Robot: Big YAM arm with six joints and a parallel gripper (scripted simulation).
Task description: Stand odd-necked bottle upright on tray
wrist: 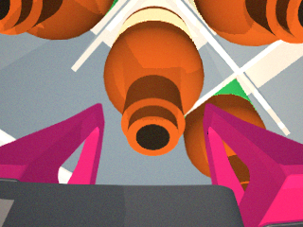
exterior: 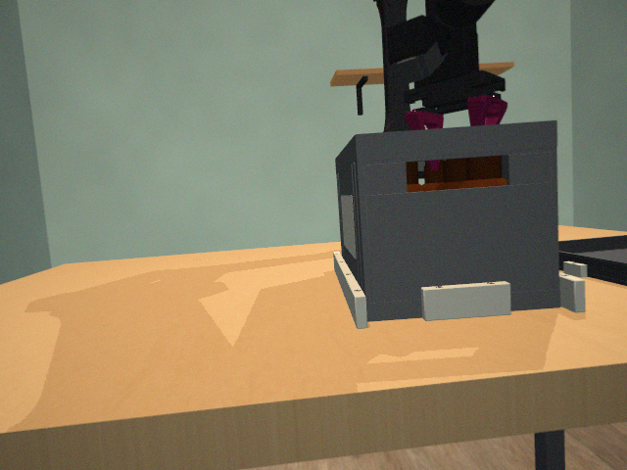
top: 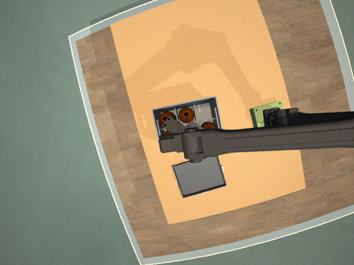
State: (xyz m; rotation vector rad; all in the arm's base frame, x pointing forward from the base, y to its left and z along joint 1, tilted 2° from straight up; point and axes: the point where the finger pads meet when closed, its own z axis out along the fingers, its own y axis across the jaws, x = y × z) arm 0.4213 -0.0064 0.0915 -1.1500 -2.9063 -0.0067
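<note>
Right now the dark grey crate is 70 mm below my hand and 50 mm to the right of it. From my hand the other things lie so: grey tray (240 mm to the left, 140 mm below, 10 mm behind).
</note>
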